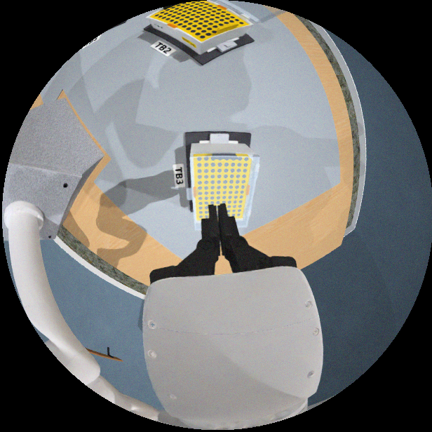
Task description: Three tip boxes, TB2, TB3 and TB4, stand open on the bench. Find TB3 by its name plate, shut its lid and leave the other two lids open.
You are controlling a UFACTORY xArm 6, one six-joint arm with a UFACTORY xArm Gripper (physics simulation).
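The TB3 tip box (220,149), with a yellow rack full of holes, stands on a dark mat beside its name plate TB3 (178,175). Its clear lid (255,187) lies over the rack, which shows paler through it; whether it is fully down I cannot tell. My gripper (216,215) is shut and empty, its tips over the lid's near part; contact cannot be told. The TB2 tip box (200,22) stands at the top edge beside its name plate TB2 (163,47), its rack uncovered and part of its clear lid (240,10) showing behind. The TB4 box does not show.
A further white name plate (92,41) is cut off at the upper left and unreadable. A grey block-shaped body (50,135) and a white curved arm part (32,270) are at the left. The bench's wooden edge (332,100) curves down the right side, with blue floor beyond.
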